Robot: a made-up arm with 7 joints. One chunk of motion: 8 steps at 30 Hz.
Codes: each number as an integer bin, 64 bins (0 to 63) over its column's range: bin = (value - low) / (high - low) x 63, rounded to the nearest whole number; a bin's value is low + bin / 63 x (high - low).
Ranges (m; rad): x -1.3..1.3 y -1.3..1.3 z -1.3..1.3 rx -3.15..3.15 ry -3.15..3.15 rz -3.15..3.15
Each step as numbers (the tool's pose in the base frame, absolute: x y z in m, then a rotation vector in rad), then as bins.
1 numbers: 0.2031 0.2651 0.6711 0.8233 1.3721 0.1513
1 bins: 36 38 48 40 45 33
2 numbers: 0.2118 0.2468 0.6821 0.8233 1.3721 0.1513
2 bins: 37 37 48 40 45 33
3 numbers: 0.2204 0.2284 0.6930 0.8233 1.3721 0.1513
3 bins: 37 37 48 40 45 33
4 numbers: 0.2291 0.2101 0.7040 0.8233 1.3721 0.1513
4 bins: 37 37 49 40 45 33
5 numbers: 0.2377 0.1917 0.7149 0.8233 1.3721 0.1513
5 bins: 37 36 49 40 45 33
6 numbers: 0.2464 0.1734 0.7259 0.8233 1.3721 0.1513
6 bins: 37 36 49 40 45 33
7 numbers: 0.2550 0.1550 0.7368 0.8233 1.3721 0.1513
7 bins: 38 35 49 40 45 33
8 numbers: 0.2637 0.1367 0.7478 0.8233 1.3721 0.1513
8 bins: 38 35 50 40 45 33
